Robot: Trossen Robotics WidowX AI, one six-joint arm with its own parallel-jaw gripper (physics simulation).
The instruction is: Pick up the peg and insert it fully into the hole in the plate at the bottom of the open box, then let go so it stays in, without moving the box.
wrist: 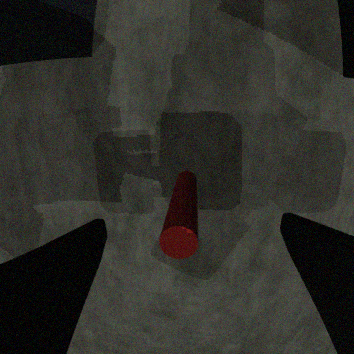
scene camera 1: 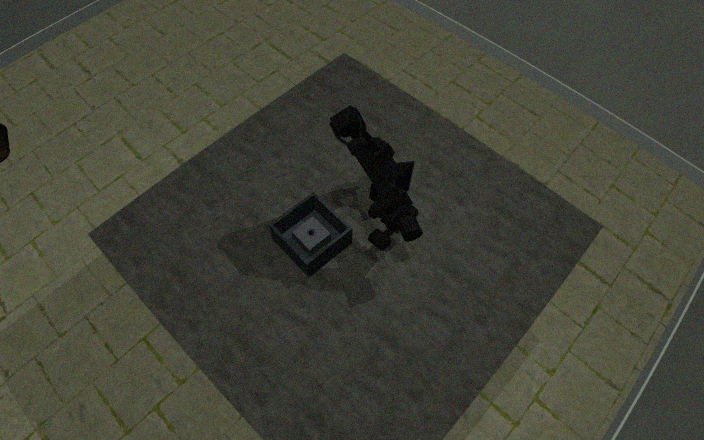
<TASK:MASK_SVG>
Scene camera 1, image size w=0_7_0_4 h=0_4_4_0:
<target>gripper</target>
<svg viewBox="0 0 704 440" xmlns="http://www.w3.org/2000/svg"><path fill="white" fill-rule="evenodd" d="M412 205L414 210L411 211L411 213L413 213L415 217L417 217L419 212L417 208L415 208ZM377 199L371 204L368 215L373 219L381 218L380 221L386 225L387 229L384 232L375 229L369 235L368 241L379 250L384 251L391 243L389 237L394 232L398 233L400 230L396 220L393 222L389 221Z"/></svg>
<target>dark box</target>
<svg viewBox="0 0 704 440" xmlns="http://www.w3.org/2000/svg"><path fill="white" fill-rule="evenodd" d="M315 192L269 224L274 242L308 277L311 277L352 243L353 228ZM313 216L331 233L331 241L310 257L293 240L292 231Z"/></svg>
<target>grey plate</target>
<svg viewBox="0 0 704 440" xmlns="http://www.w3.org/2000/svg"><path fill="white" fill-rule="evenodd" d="M313 216L292 231L293 240L310 257L331 241L331 233Z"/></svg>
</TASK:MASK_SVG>
